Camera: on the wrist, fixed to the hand. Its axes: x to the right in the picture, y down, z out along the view.
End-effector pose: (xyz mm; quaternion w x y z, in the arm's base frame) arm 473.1 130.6 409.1 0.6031 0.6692 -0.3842 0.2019
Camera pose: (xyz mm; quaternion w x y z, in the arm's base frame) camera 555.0 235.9 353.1 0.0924 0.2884 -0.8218 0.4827
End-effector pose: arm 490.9 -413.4 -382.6 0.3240 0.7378 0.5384 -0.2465
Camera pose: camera 395.1 -325.8 -318.6 0.3979 0.8660 -0.2644 -0.1476
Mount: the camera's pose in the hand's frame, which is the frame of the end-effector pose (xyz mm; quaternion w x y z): -18.6 -96.2 -106.5 0.6619 0.1316 -0.1953 0.7116
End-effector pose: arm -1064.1 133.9 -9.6 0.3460 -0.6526 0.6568 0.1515
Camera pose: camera -1000.6 68.8 102.9 0.3354 0.1106 0.8515 0.3875
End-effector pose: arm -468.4 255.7 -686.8 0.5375 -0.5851 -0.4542 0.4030
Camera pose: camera -380.5 210.7 -581.0 0.0573 -0.5611 0.0638 0.8233
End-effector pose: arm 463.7 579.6 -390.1 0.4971 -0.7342 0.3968 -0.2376
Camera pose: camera 407.2 555.5 -259.1 0.6722 -0.1846 0.6567 0.2876
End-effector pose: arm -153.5 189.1 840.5 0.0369 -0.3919 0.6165 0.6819
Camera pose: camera -37.3 127.3 780.4 0.2888 -0.3173 -0.7695 -0.4730
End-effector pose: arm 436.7 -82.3 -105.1 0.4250 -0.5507 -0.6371 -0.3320
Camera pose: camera 361.4 -201.7 -73.1 0.4656 -0.8268 -0.1565 0.2741
